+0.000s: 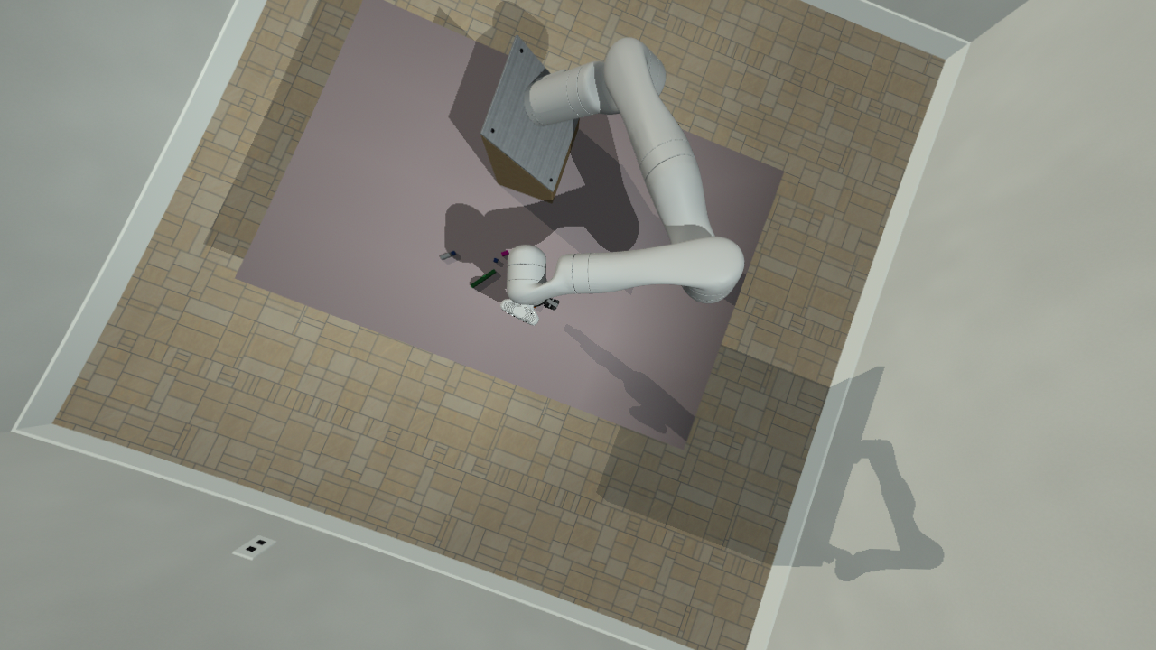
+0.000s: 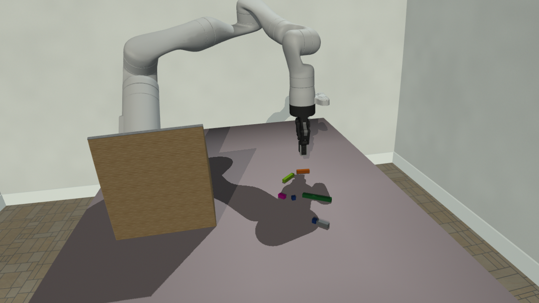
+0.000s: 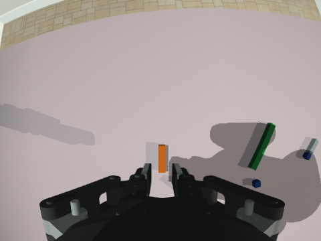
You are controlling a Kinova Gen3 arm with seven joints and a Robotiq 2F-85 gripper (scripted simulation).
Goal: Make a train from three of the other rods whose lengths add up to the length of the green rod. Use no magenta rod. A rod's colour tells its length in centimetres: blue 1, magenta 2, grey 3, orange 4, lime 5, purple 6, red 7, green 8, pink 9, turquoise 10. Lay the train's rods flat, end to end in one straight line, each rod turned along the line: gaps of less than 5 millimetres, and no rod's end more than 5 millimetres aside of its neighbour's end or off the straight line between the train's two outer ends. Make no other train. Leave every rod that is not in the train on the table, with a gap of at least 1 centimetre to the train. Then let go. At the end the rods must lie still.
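Now: hand 80 mm above the orange rod. From my hand the other things lie so: magenta rod 130 mm to the right, 100 mm behind, 80 mm below; green rod 160 mm to the right, 80 mm below, 10 mm behind; lime rod 80 mm below, 50 mm behind, 30 mm to the right.
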